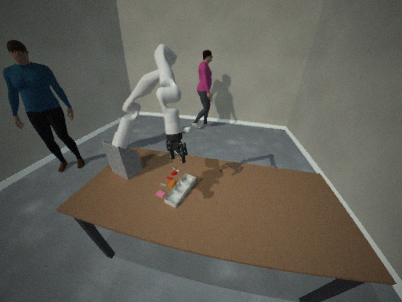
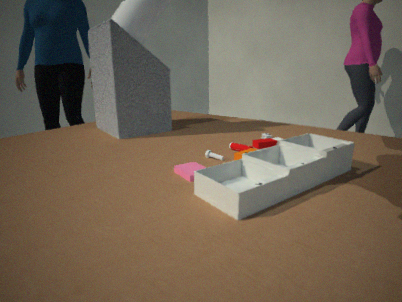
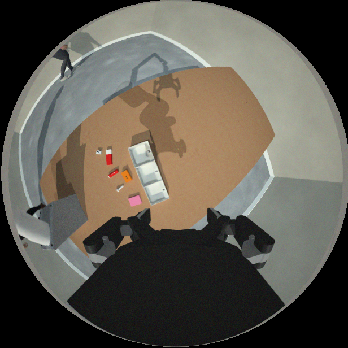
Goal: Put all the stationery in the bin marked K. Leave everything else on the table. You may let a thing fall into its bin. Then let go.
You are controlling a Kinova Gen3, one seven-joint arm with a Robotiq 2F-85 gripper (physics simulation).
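Frame: origin at the arm's base, x up, y ahead, z left, level; centimetres.
Where they show: gripper, between the fingertips: (image 1: 177,161); arm's base, origin of its link: (image 1: 119,146) (image 2: 122,40).
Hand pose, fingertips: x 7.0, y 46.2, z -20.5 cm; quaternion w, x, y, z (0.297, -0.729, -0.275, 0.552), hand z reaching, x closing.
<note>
Things, the pixels of their top centre, and the offset from my fingertips. "spot": a spot on its surface instead. Level surfaces: height alone.
- pink block, centre of its top: (image 2: 192,168) (image 1: 160,193) dx -29.5, dy -13.8, dz +3.1 cm
- white bolt-like piece, centre of its top: (image 2: 215,151) dx -29.1, dy -14.5, dz +11.6 cm
- red cylinder, centre of its top: (image 2: 240,144) dx -29.0, dy -12.5, dz +18.2 cm
- red block with a white end, centre of its top: (image 2: 268,139) (image 1: 175,172) dx -29.2, dy -9.1, dz +24.9 cm
- small pale piece, centre of its top: (image 2: 266,134) dx -29.3, dy -11.4, dz +30.2 cm
- white three-bin tray, a spot on its surface: (image 2: 217,194) (image 1: 170,203) spot: dx -28.7, dy -5.0, dz -4.6 cm
- brown table, height of its surface: dx -30.5 cm
A pink block (image 1: 160,193) (image 2: 189,170) (image 3: 135,200), a white bolt-like piece (image 2: 214,155) (image 3: 120,188), an orange piece (image 1: 172,183) (image 2: 245,154) (image 3: 127,175), a red cylinder (image 2: 239,147) (image 3: 113,173), a red block with a white end (image 1: 174,173) (image 2: 264,143) (image 3: 109,157) and a small pale piece (image 2: 266,135) (image 3: 99,151) lie on the table beside a white three-bin tray (image 1: 171,203) (image 2: 217,194). The bins' small dark marks are too small to read. My gripper (image 1: 178,159) (image 3: 178,214) is open and empty, high above the table.
A grey speckled block (image 1: 125,162) (image 2: 142,95) (image 3: 65,220) stands at the arm's base on the brown table (image 1: 260,215) (image 2: 125,225) (image 3: 215,125). A person in blue (image 1: 35,87) (image 2: 59,35) and one in magenta (image 1: 204,77) (image 2: 364,35) stand beyond the table.
</note>
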